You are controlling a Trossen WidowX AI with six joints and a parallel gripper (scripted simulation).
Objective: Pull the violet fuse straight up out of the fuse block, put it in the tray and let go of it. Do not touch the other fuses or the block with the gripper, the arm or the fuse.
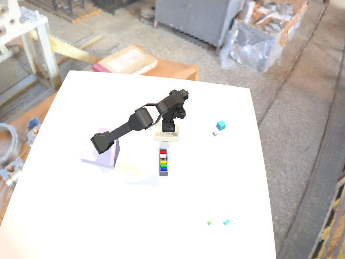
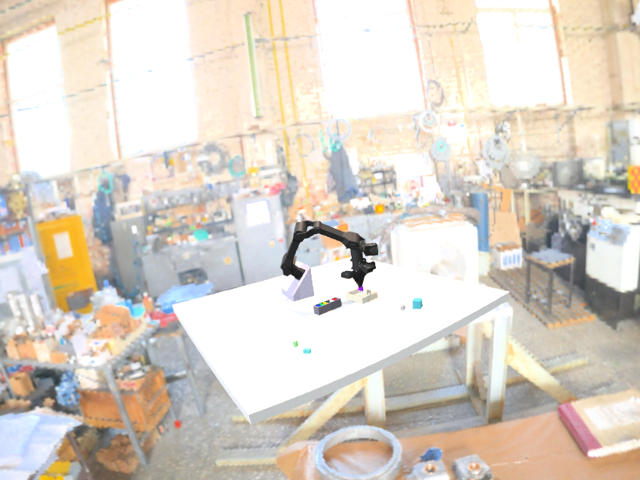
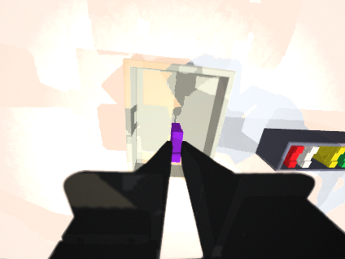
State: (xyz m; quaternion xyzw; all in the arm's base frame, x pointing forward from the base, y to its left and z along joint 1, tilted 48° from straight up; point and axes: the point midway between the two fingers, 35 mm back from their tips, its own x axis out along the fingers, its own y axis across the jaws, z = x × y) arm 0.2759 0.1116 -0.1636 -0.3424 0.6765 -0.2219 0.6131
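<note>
Right now the violet fuse is 10 mm below my gripper tip. Also, from my gripper tip: small cyan cube: 360 mm ahead, 460 mm to the right, 50 mm below; then small green cube: 280 mm ahead, 470 mm to the right, 50 mm below; then cream tray: 50 mm below.
</note>
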